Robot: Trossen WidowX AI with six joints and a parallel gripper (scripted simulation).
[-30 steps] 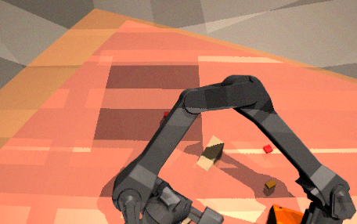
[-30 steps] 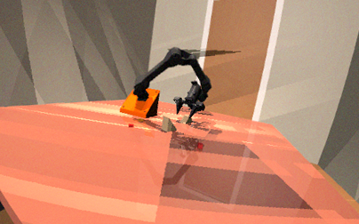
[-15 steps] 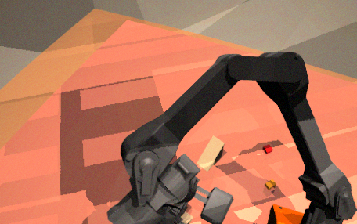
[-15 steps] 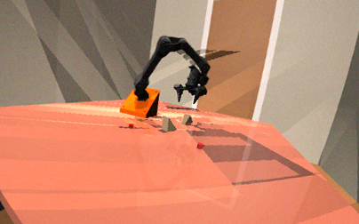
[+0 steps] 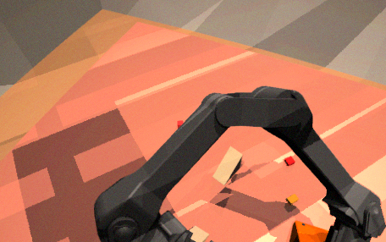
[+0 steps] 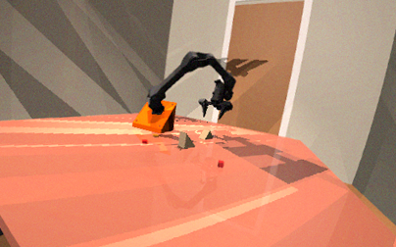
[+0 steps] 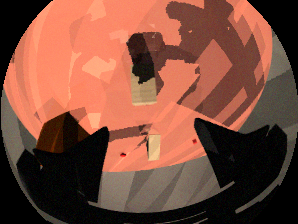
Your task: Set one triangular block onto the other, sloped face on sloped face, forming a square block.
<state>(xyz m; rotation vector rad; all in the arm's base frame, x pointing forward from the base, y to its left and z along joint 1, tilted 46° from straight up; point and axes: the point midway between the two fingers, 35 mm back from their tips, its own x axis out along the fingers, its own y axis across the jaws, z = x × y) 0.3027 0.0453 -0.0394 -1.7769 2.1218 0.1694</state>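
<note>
My gripper tip is now 8 cm above the tan triangular block, 2 cm to the left of it and 1 cm past it. From my gripper tip the other things lie so: small yellow cube: 21 cm behind, 19 cm to the right, 10 cm below.
</note>
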